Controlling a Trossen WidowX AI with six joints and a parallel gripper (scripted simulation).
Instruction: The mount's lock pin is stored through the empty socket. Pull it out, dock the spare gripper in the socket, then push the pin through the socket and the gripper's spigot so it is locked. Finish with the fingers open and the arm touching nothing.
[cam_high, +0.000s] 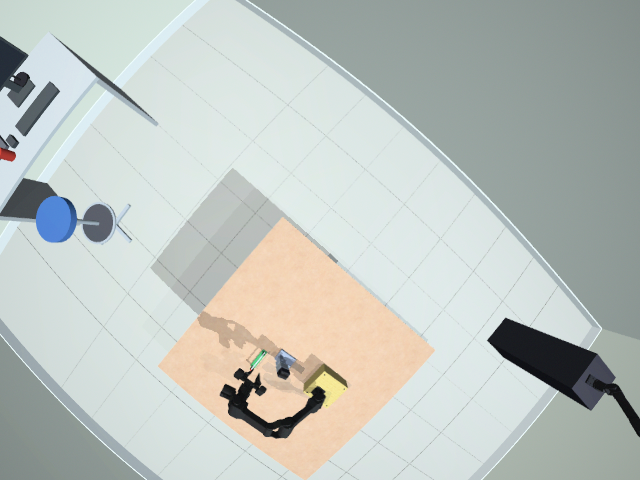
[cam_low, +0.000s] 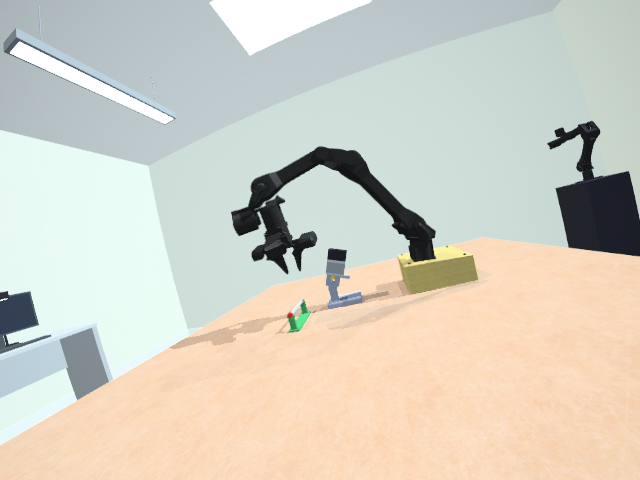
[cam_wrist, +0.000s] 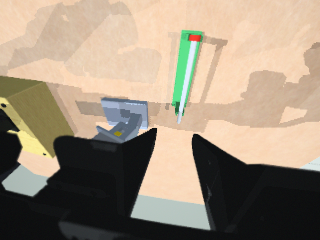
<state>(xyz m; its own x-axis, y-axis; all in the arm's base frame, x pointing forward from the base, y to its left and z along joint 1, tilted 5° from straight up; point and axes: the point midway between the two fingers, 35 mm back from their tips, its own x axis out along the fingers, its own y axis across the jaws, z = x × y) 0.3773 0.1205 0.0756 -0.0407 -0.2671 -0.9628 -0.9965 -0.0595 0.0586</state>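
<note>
Now: gripper tip 120 mm above the green stand, 20 mm to the right of it and 10 mm short of it. Also, from my gripper tip: mount 100 mm to the right, 100 mm below, 100 mm behind; then spare gripper 100 mm to the right, 100 mm behind, 20 mm below.
</note>
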